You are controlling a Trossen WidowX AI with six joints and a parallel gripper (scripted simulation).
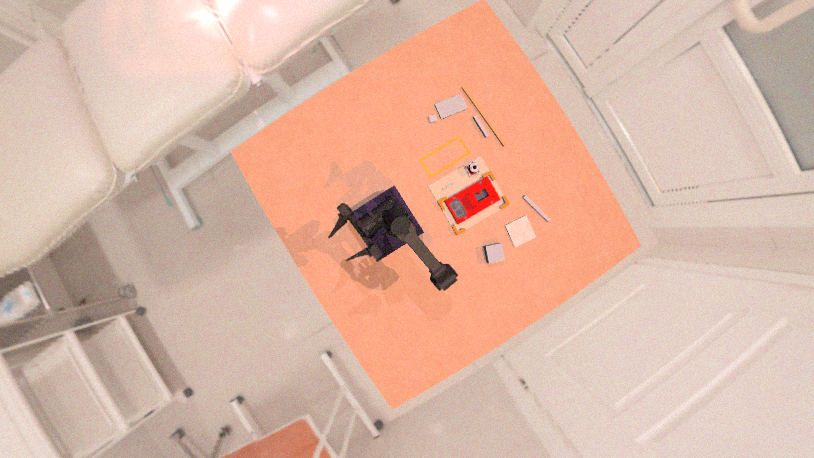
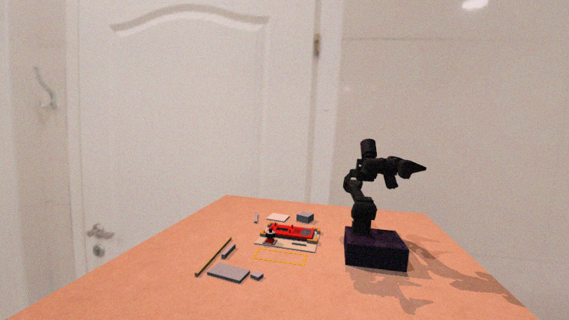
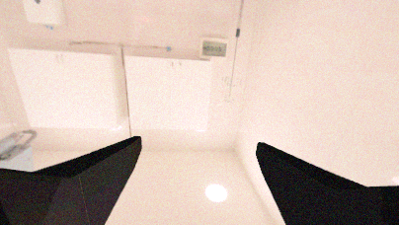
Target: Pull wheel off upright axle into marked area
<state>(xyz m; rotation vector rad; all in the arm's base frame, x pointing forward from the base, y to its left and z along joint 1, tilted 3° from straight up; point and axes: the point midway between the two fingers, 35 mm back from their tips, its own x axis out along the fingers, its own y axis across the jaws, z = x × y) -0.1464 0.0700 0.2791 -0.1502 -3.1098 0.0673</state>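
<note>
My gripper tip is 550 mm short of the upright axle, 320 mm above it and 100 mm to the left of it. Also, from my gripper tip: wheel 550 mm ahead, 320 mm below, 100 mm to the right.
</note>
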